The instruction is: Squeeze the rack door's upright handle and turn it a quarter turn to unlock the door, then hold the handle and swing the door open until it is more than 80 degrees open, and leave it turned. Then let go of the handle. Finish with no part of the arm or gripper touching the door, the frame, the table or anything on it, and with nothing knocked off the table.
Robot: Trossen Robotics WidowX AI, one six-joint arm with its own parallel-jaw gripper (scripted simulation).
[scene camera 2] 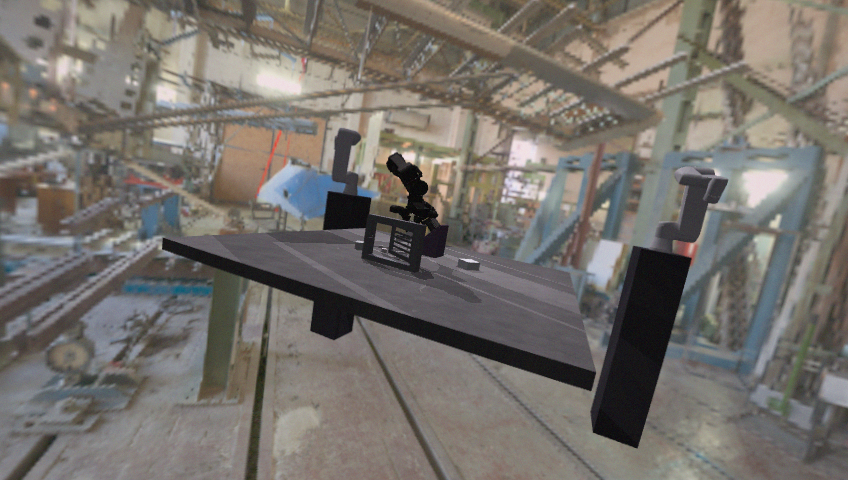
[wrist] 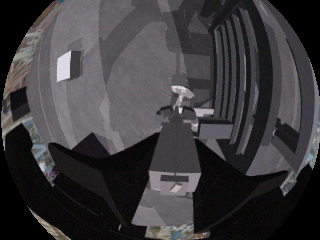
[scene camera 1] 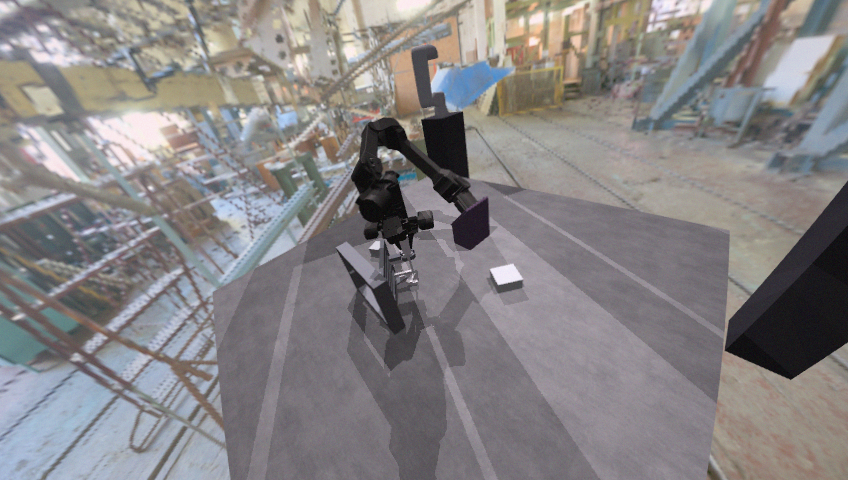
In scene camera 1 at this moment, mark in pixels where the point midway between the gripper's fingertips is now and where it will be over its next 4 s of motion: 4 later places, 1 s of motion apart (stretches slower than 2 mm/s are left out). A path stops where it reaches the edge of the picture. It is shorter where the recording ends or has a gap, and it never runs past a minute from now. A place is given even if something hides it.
The gripper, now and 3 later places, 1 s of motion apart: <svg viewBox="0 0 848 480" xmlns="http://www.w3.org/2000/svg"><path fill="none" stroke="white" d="M406 248L426 251L444 261L448 263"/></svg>
